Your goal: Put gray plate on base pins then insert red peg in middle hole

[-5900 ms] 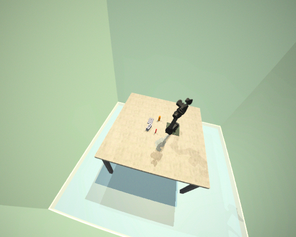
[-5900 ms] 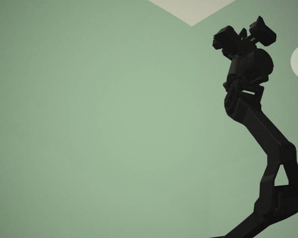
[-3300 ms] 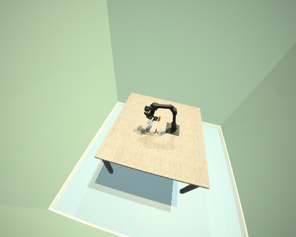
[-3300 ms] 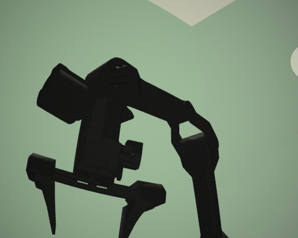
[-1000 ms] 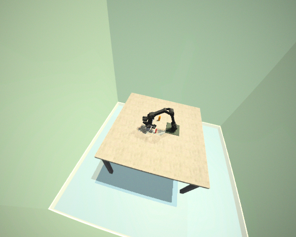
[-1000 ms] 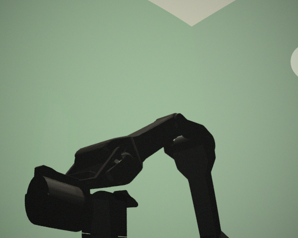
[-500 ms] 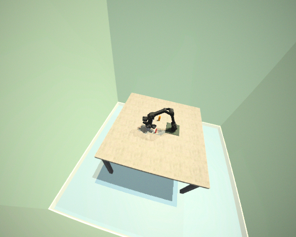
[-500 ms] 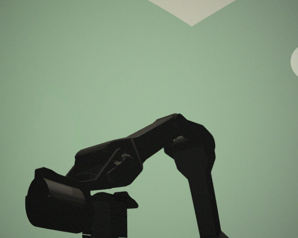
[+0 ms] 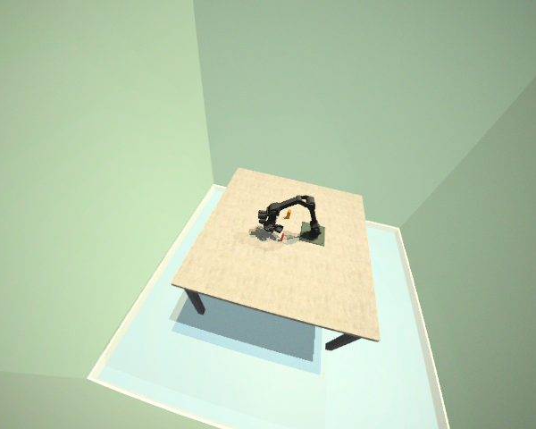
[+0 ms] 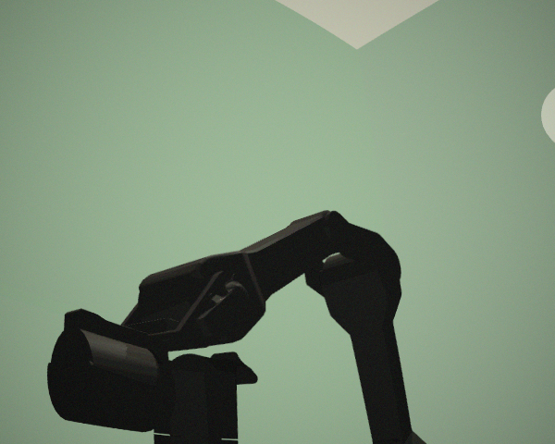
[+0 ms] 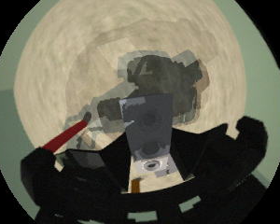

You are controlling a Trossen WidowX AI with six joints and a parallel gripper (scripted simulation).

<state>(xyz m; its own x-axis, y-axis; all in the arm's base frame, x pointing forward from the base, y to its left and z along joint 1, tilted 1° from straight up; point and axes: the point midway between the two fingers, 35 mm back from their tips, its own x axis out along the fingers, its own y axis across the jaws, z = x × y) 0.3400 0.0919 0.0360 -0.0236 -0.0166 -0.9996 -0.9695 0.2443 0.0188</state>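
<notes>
Now: gripper tip 10 cm past the red peg, 4 cm to the right of it and 3 cm below it. The rest, counted from my gripper tip: gray plate (3 cm above); then orange cylinder (10 cm behind, 20 cm to the right, 3 cm above).
</notes>
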